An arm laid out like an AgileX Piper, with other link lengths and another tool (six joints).
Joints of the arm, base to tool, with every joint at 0 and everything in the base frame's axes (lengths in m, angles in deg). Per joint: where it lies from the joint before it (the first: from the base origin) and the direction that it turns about. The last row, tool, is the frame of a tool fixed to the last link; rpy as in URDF.
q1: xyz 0 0 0.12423 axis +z
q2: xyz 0 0 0 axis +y
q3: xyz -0.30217 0 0.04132 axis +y
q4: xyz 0.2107 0 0.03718 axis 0.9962 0 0.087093
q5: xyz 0 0 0 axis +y
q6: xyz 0.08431 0 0.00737 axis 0.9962 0 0.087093
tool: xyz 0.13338 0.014 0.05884 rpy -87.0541 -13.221 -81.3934
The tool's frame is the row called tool.
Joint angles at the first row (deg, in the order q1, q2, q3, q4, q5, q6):
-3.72, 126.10, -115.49, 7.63, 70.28, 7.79
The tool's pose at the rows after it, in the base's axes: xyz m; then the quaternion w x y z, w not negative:
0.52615 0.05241 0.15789 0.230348 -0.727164 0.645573 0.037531
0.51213 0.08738 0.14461 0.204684 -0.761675 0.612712 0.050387
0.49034 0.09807 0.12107 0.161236 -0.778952 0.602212 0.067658
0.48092 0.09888 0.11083 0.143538 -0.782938 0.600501 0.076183
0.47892 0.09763 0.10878 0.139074 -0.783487 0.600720 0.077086
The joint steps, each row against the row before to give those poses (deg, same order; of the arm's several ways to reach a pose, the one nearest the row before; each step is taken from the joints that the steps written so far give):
3.15, -1.26, -0.19, 6.40, 0.35, -4.04
4.33, -0.14, 2.39, -1.58, 0.05, -1.33
2.36, -0.39, 4.65, -2.59, 0.20, 0.00
0.55, -0.12, 2.08, -0.85, 0.06, 0.00
0.00, -0.07, 0.49, -0.31, 0.00, 0.00

